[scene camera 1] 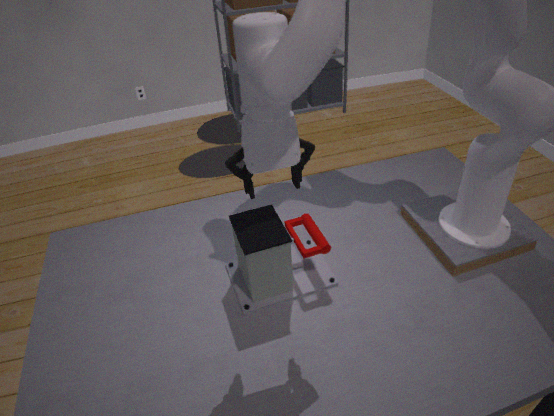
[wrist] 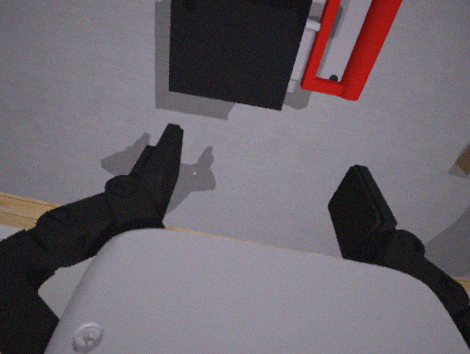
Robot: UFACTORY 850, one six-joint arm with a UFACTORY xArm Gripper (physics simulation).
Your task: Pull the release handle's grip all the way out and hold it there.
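The release handle's red grip (scene camera 1: 318, 234) (wrist: 372, 45) is a rectangular loop on the right side of a pale green box with a black top (scene camera 1: 260, 229) (wrist: 235, 50). It stands close to the box, joined by a short light rod (wrist: 313, 25). The far end of the grip is cut off in the wrist view. My gripper (scene camera 1: 274, 192) (wrist: 262, 168) is wide open and empty. It hangs above and behind the box in the scene view, apart from both box and grip. In the wrist view the grip lies ahead and to the right of the fingertips.
The box stands on a light base plate (scene camera 1: 320, 283) with dark bolts, on a grey table top (scene camera 1: 125, 300). The arm's base sits on a wood-edged board (scene camera 1: 455, 265) at the right. A metal shelf rack (scene camera 1: 345, 75) stands by the back wall.
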